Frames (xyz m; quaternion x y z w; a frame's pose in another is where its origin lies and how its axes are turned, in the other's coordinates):
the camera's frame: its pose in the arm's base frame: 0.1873 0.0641 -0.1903 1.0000 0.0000 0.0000 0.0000
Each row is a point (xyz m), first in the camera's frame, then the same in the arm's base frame.
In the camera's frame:
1: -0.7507 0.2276 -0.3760
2: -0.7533 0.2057 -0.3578
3: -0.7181 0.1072 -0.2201
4: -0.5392 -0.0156 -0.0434
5: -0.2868 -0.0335 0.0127
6: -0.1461 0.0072 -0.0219
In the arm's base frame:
1: -0.5634 -0.1635 0.1857
2: -0.5660 -0.1416 0.1675
3: -0.5308 -0.0431 0.0298
4: -0.3519 0.0797 -0.1469
5: -0.0995 0.0976 -0.2030
6: 0.0412 0.0569 -0.1684

